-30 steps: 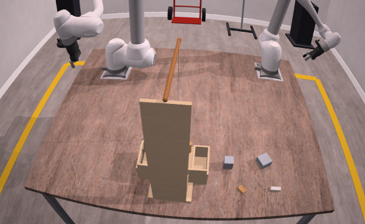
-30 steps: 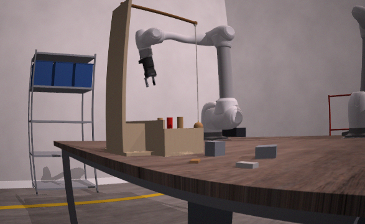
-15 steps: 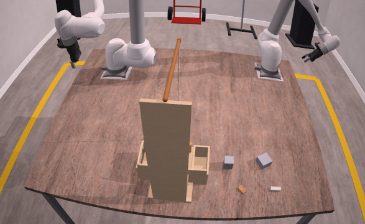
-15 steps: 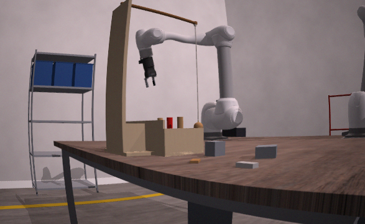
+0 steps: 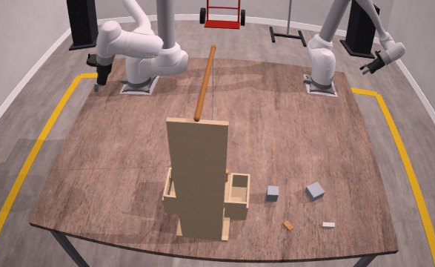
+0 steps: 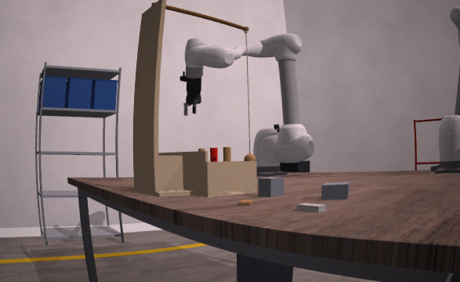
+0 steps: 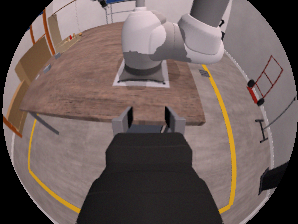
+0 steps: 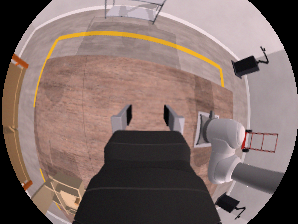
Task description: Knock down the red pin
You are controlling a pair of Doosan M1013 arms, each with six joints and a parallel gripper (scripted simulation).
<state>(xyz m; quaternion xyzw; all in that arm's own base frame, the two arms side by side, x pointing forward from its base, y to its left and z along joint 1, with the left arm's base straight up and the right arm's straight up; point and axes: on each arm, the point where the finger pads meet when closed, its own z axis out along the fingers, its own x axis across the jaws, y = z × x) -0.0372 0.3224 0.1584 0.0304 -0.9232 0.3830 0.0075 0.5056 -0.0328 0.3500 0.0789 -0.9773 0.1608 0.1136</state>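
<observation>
Right now the ball is 56 cm to the left of my right hand, 24 cm below it and 18 cm ahead of it. Also, from my right hand: white piece: 106 cm to the left, 58 cm ahead, 34 cm below; red pin: 54 cm to the left, 34 cm ahead, 24 cm below.
</observation>
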